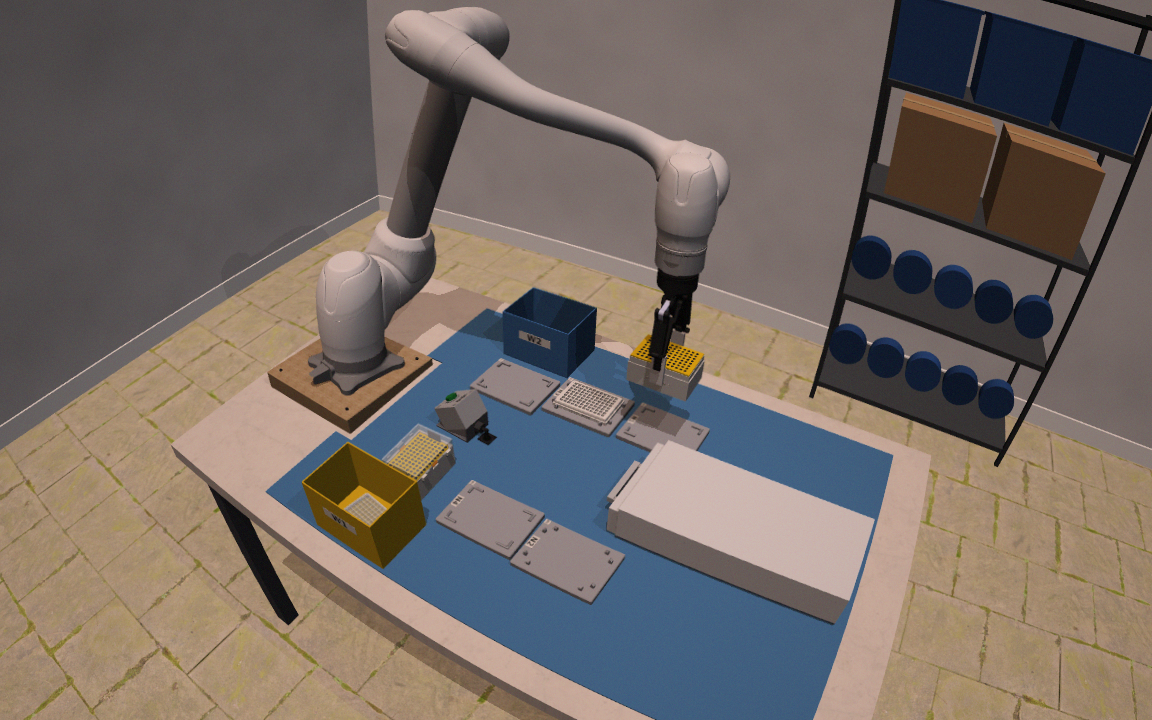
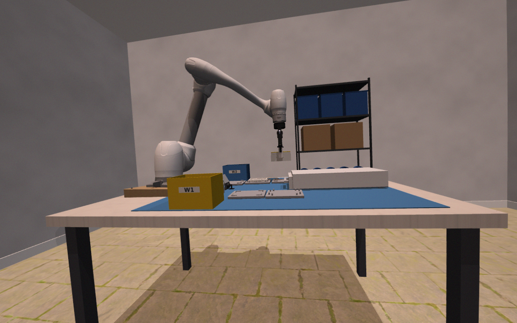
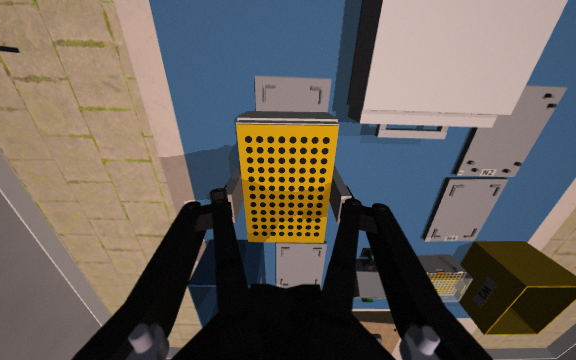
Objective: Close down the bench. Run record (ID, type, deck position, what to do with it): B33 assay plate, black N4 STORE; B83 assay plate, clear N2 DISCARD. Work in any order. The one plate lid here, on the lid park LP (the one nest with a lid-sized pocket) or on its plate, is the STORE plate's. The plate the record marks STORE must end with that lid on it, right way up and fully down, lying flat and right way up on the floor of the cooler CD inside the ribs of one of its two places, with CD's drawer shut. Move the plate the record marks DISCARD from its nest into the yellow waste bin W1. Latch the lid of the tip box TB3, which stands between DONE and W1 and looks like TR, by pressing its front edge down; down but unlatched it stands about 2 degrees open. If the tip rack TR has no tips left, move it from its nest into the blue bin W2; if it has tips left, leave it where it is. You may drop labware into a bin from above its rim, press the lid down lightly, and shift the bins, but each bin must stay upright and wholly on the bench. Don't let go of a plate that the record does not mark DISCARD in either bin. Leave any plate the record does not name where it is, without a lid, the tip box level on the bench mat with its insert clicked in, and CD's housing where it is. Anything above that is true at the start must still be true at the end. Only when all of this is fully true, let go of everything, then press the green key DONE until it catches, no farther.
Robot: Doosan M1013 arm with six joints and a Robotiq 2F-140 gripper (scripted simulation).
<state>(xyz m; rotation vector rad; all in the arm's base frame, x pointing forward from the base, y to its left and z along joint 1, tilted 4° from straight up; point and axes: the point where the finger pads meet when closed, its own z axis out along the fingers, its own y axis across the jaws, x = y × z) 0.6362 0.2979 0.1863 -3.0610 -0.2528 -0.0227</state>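
The blue bin W2 is 35 cm behind my hand, 6 cm to the left of it and 15 cm below it. Round my hand: yellow tip rack TR (1 cm behind, 1 cm to the right, 1 cm below); white plate (15 cm behind, 4 cm to the right, 17 cm below); nest N1 (2 cm ahead, 18 cm below).
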